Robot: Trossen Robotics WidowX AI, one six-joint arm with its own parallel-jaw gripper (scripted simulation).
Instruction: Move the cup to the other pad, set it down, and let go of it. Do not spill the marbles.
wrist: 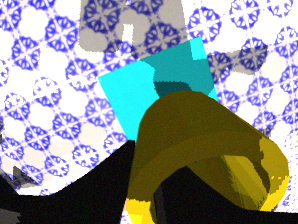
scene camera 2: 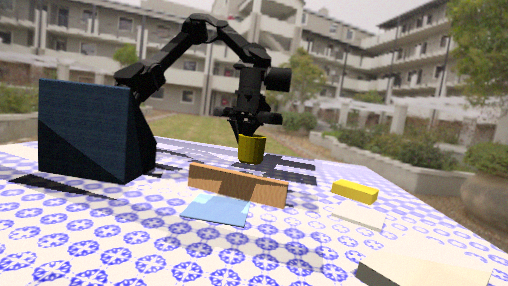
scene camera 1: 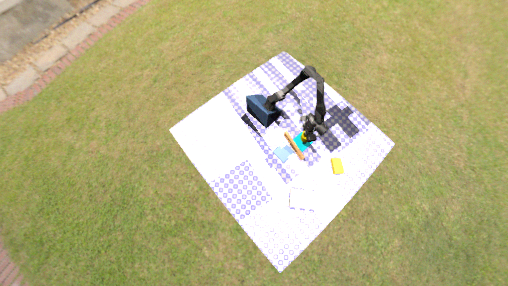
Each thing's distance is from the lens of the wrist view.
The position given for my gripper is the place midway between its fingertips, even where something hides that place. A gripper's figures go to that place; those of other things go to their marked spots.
my gripper (wrist: 143, 148): 10 cm
yellow cup (wrist: 241, 163): 10 cm
